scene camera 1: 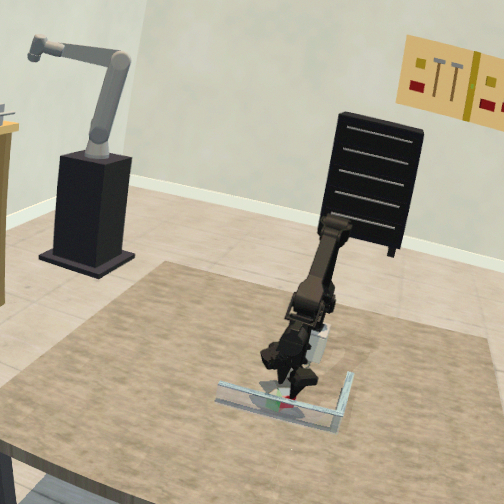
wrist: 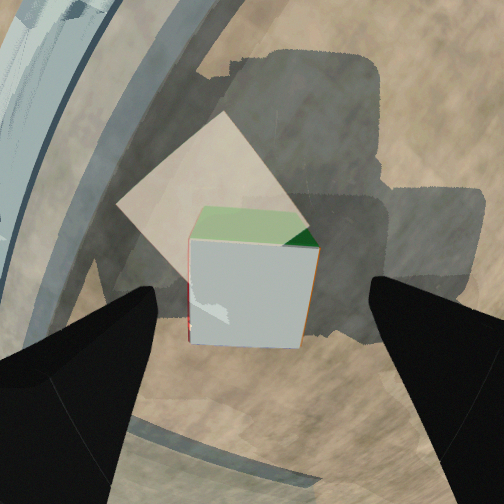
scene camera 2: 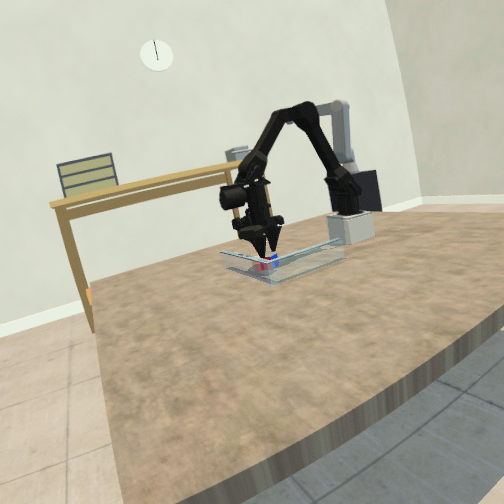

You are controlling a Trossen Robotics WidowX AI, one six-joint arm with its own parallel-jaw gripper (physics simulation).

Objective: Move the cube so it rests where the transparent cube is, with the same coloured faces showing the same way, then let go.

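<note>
The cube [wrist: 252, 292] lies on the table between my two black fingers, with a pale grey-white face toward the wrist camera, a green face above it and red along its left edge. A pale transparent cube [wrist: 210, 205] overlaps it, turned diamond-wise and shifted up-left. My gripper [wrist: 262, 360] is open, fingers wide on both sides, not touching the cube. In scene camera 1 the gripper [scene camera 1: 293, 383] hangs just over the cube [scene camera 1: 282, 403]. In scene camera 2 the gripper [scene camera 2: 264, 245] is above the cube [scene camera 2: 272, 265], which shows red and blue.
A low L-shaped glass rail [scene camera 1: 340, 405] borders the cube's spot; it curves along the left in the wrist view [wrist: 60, 150]. A second grey arm on a black pedestal [scene camera 1: 90, 205], a black shelf [scene camera 1: 375, 180] and a wooden table [scene camera 2: 140, 190] stand away.
</note>
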